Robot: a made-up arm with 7 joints. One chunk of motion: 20 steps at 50 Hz.
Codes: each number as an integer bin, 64 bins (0 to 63) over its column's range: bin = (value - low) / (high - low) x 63, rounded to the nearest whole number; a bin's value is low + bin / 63 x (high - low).
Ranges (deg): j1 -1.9..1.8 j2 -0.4..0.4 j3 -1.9..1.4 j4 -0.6..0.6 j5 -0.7..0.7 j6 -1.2..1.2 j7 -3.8..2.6
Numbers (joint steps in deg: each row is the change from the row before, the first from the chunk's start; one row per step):
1: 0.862 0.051 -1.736 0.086 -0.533 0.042 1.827
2: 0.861 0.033 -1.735 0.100 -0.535 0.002 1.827
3: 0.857 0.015 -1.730 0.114 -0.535 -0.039 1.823
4: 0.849 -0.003 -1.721 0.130 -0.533 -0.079 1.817
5: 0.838 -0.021 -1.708 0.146 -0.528 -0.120 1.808
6: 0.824 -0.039 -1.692 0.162 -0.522 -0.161 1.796
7: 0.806 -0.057 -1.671 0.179 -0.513 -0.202 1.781
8: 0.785 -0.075 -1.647 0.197 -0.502 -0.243 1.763
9: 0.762 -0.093 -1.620 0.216 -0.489 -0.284 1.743
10: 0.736 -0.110 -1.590 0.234 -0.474 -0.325 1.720
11: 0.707 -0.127 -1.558 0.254 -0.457 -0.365 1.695
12: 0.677 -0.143 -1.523 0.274 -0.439 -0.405 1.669
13: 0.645 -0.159 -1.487 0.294 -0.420 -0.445 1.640
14: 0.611 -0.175 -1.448 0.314 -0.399 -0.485 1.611
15: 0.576 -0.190 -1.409 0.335 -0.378 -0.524 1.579
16: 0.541 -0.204 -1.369 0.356 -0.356 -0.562 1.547
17: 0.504 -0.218 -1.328 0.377 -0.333 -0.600 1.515
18: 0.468 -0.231 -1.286 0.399 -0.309 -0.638 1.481
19: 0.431 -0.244 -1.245 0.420 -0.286 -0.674 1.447
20: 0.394 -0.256 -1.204 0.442 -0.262 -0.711 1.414
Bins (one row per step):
1: 47 36 3 36 8 33 55
2: 47 34 3 37 7 32 55
3: 47 33 3 37 7 30 55
4: 47 31 3 38 8 29 55
5: 47 30 4 39 8 28 55
6: 46 28 4 40 8 27 55
7: 46 27 4 41 8 26 55
8: 46 26 5 42 9 25 55
9: 45 24 5 43 9 24 55
10: 45 23 6 44 10 23 54
11: 44 21 7 45 11 22 54
12: 44 20 7 46 12 21 54
13: 43 19 8 47 13 20 54
14: 43 18 9 48 14 19 53
15: 42 17 9 49 14 18 53
16: 42 15 10 50 15 17 53
17: 41 14 11 51 17 16 52
18: 40 13 12 52 18 15 52
19: 40 12 13 54 19 14 52
20: 39 11 13 55 20 13 51

